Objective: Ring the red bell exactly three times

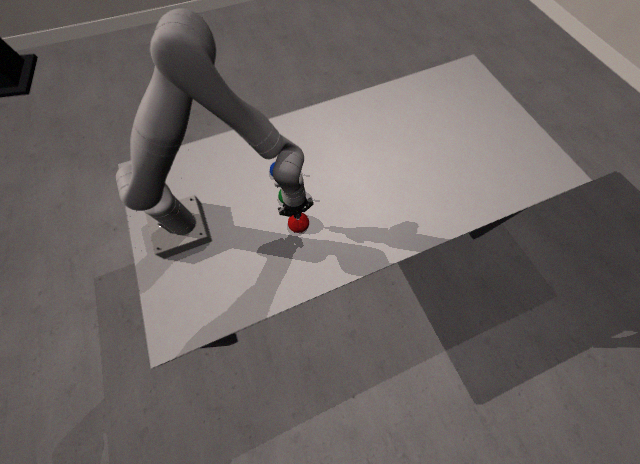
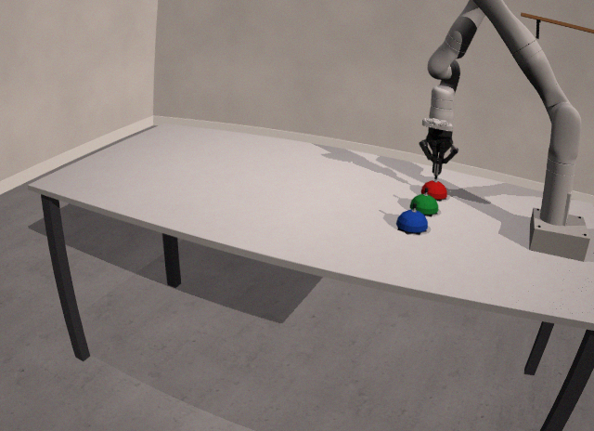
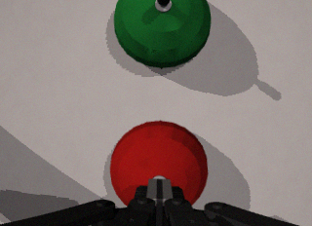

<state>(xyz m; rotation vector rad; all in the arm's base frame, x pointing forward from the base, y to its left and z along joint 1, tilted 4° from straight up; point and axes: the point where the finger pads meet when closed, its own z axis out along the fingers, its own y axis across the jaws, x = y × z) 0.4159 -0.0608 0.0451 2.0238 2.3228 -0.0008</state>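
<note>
My hand is 50 mm above the red bell. Also, from my hand: blue bell: 40 mm behind, 260 mm to the left, 50 mm below; green bell: 20 mm behind, 130 mm to the left, 50 mm below.
</note>
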